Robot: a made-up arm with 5 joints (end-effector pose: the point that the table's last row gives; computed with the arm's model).
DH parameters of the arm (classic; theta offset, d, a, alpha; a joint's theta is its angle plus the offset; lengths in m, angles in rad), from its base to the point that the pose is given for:
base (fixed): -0.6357 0 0.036 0
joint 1: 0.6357 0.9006 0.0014 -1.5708
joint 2: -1.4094 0 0.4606 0
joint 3: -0.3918 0 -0.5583 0
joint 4: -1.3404 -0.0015 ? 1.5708
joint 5: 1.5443 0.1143 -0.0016 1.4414
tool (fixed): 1.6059 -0.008 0 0
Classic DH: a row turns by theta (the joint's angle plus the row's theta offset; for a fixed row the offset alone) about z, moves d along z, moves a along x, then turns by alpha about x.
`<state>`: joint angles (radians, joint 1 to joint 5).
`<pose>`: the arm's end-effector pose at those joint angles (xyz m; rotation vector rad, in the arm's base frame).
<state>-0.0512 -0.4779 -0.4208 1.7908 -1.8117</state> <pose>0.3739 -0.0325 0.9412 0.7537 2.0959 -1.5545</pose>
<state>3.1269 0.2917 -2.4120 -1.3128 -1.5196</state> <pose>-0.4287 -0.0210 1.7829 -1.2530 -0.8695 -1.0318</pose>
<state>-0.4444 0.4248 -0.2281 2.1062 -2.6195</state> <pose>0.1385 -0.0694 0.7228 -0.3433 -2.1644 0.3646</pose>
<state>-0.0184 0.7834 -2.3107 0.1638 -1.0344</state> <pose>1.0873 -0.0362 1.3664 2.0901 0.1492 -0.0712</pose>
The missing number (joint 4, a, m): -0.1128
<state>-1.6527 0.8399 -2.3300 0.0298 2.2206</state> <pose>-0.0652 -1.0829 1.3260 -0.5169 0.9517 -1.4845</pose>
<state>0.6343 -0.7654 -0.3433 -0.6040 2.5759</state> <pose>0.3381 0.2004 1.2718 -0.5648 -0.1873 0.5698</pose>
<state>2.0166 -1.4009 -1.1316 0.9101 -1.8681</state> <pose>0.0750 -0.1328 1.6866 0.7480 1.2890 1.8453</pose>
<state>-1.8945 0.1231 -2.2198 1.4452 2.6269</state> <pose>-0.1942 -0.6733 1.6995 0.5980 1.1157 -1.4181</pose>
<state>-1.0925 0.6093 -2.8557 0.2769 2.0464</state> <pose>0.3575 -0.6724 1.8139 -1.1219 0.4044 -1.2317</pose>
